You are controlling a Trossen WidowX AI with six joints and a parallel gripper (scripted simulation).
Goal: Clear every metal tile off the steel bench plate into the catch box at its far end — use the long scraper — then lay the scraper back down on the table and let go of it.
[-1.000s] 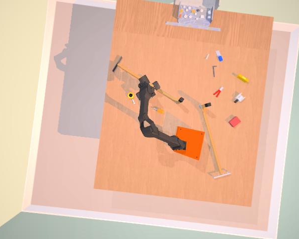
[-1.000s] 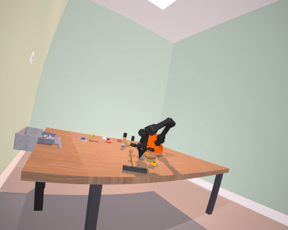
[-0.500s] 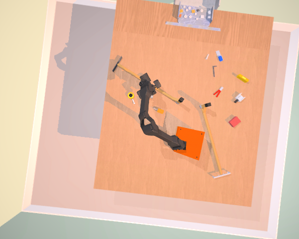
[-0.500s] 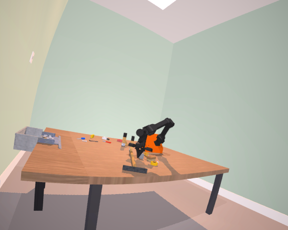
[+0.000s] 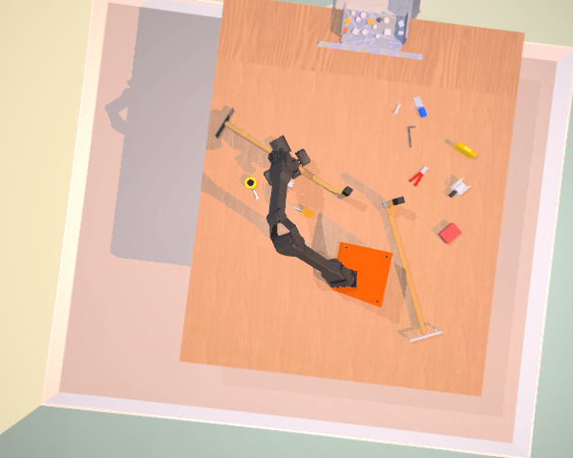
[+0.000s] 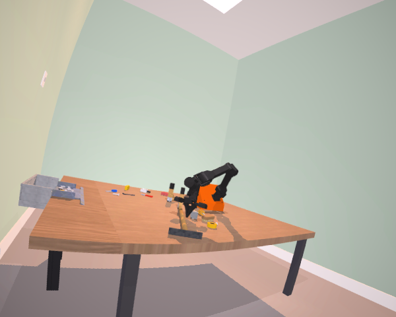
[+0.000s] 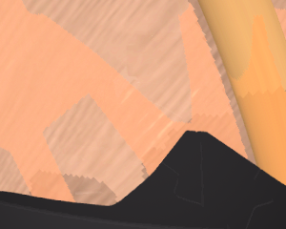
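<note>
Now: gripper tip 30 mm short of the long scraper and 50 mm below it. The rest, counted from my gripper tip: wooden block (130 mm behind, 20 mm to the left, 10 mm above); then grey square piece (70 mm behind, 20 mm to the right, 10 mm above); then tape measure (80 mm behind, 140 mm to the left).
</note>
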